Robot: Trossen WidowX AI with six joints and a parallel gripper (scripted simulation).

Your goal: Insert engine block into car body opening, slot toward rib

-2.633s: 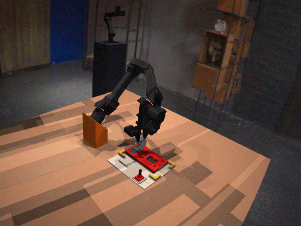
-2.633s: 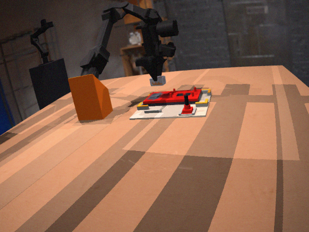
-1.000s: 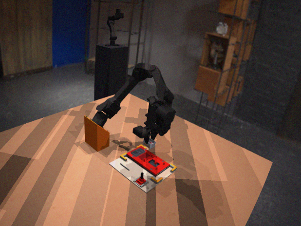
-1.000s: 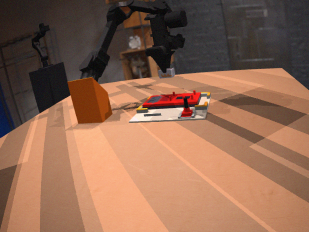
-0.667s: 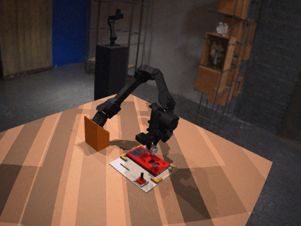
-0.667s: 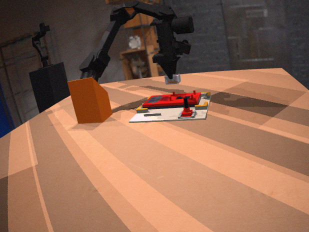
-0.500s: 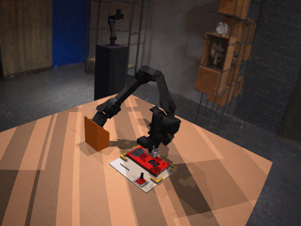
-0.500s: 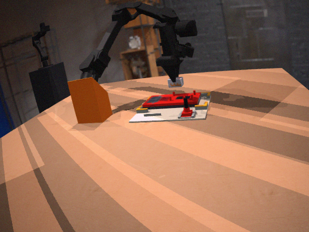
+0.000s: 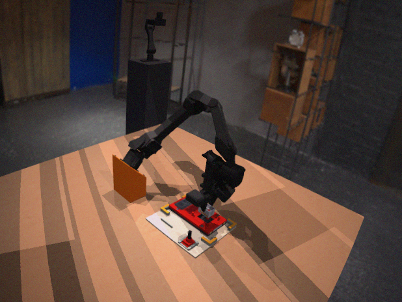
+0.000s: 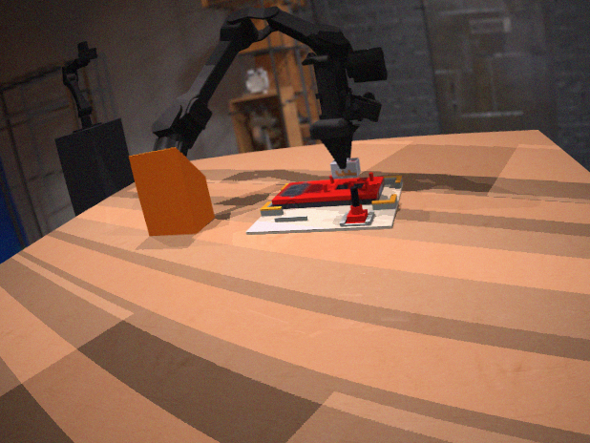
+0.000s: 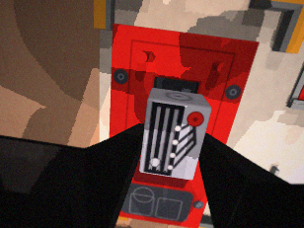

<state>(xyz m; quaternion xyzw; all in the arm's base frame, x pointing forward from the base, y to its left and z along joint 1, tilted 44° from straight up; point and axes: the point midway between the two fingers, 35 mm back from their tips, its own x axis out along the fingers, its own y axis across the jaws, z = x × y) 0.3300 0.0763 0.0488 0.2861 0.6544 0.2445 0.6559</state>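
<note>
Right now the grey engine block is 1 cm below my gripper tip.
</note>
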